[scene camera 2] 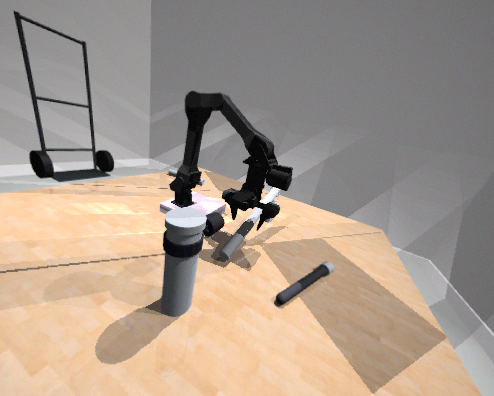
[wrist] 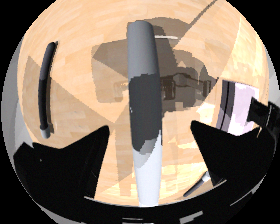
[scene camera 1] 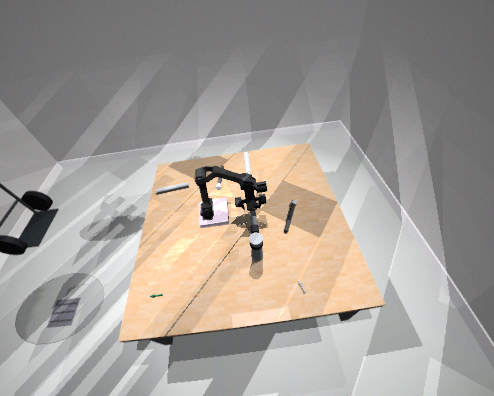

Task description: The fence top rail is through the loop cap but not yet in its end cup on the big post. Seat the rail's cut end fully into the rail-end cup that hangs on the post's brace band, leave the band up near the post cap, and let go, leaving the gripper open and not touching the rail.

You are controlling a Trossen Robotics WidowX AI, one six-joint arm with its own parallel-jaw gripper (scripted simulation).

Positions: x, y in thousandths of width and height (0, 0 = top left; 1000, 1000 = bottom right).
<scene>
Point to a grey post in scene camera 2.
361, 718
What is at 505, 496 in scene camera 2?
The gripper.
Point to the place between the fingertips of the gripper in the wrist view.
541, 569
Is the gripper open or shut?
Open.
</scene>
